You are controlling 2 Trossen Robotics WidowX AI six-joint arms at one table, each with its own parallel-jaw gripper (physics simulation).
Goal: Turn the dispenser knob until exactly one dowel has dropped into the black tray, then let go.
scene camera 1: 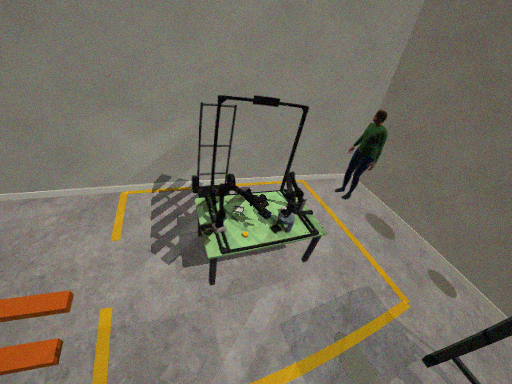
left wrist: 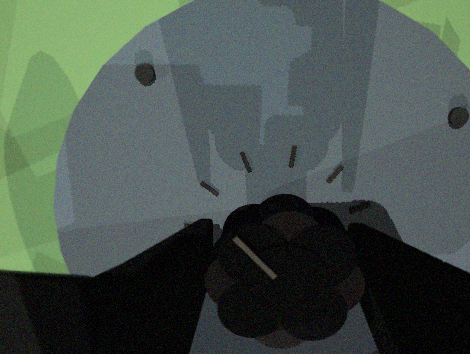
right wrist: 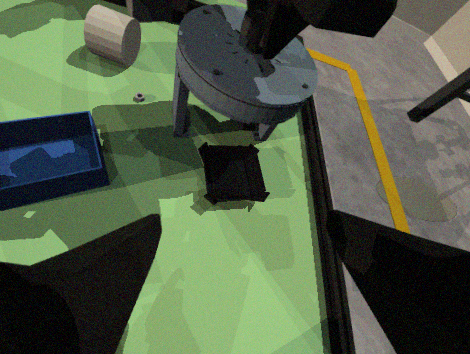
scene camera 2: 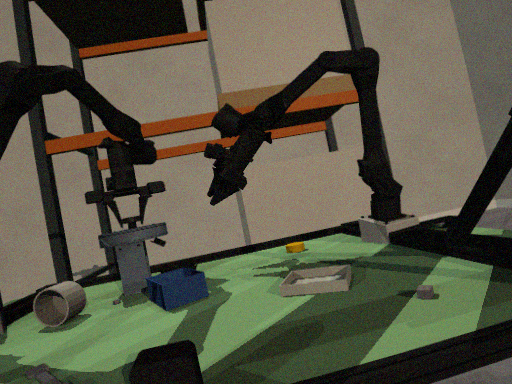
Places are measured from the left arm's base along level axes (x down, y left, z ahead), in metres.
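Where they show: left gripper, fingertip midpoint: [scene camera 1: 287,216] [left wrist: 279,234] [right wrist: 259,43] [scene camera 2: 132,226]; right gripper, fingertip midpoint: [right wrist: 245,220] [scene camera 2: 210,200]; left arm's base at its link origin: [scene camera 1: 301,201]; right arm's base at its link origin: [scene camera 1: 219,225] [scene camera 2: 386,217].
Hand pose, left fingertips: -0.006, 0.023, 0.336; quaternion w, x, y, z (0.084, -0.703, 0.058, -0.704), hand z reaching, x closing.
Each offset is from my left fingertips to the top centre of the thing, as dx, dy, dz.
The grey round dispenser @[+0.005, -0.004, -0.001] [scene camera 1: 286,220] [scene camera 2: 132,270] [left wrist: 115,150] [right wrist: 230,92] stands on legs. My left gripper [scene camera 2: 132,218] [left wrist: 279,234] [right wrist: 259,43] is shut on the black lobed knob @[-0.023, -0.004, -0.001] [left wrist: 285,300] on its top; the knob's pale line points to the upper left in the left wrist view. Dark round holes and short tick marks show on the disc. The black tray @[+0.127, -0.032, +0.084] [right wrist: 235,175] lies on the table below and in front of the dispenser in the right wrist view; its inside is dark and no dowel can be made out. My right gripper [scene camera 2: 214,197] [right wrist: 245,220] is open and empty, above the table.
A blue bin @[+0.106, -0.236, -0.003] [scene camera 2: 182,290] [right wrist: 97,170] lies beside the dispenser. A beige cylinder @[+0.081, -0.116, -0.188] [scene camera 2: 76,300] [right wrist: 107,37] lies on its side, with a small nut @[+0.145, -0.108, -0.088] [right wrist: 139,97] nearby. A tan open box @[+0.134, -0.456, +0.151] [scene camera 2: 315,288], a yellow disc @[+0.132, -0.186, +0.358] [scene camera 1: 245,234] [scene camera 2: 295,247] and a small block @[+0.141, -0.629, +0.158] [scene camera 2: 425,292] are farther off.
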